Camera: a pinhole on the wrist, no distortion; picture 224 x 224 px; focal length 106.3 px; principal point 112.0 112.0 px. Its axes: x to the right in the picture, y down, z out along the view. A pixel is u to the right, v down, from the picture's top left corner.
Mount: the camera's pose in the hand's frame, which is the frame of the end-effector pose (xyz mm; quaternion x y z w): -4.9 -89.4 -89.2 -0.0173 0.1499 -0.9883 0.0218
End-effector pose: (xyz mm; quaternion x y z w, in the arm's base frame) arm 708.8 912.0 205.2 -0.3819 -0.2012 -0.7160 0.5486
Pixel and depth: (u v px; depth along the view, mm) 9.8 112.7 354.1
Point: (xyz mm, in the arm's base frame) 580.5 916.9 646.8
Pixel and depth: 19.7 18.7 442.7
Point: 969.8 926.7 751.3
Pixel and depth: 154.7 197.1 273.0
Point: 394.0 1171.2 251.2
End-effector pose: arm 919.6 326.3 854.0 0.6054 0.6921 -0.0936 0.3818
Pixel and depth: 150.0 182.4 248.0
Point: 665.3 126.6 725.9
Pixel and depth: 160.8 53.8 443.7
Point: 1087.1 -70.1 697.7
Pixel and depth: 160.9 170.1 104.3
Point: 755.4 249.7 828.5
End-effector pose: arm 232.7 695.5 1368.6 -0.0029 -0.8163 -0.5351 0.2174
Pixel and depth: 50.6 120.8 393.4
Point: -132.6 781.0 1167.3
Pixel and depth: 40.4 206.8 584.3
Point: -440.4 545.8 776.6
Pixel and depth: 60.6 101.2 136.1
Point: 131.1 669.7 1279.1
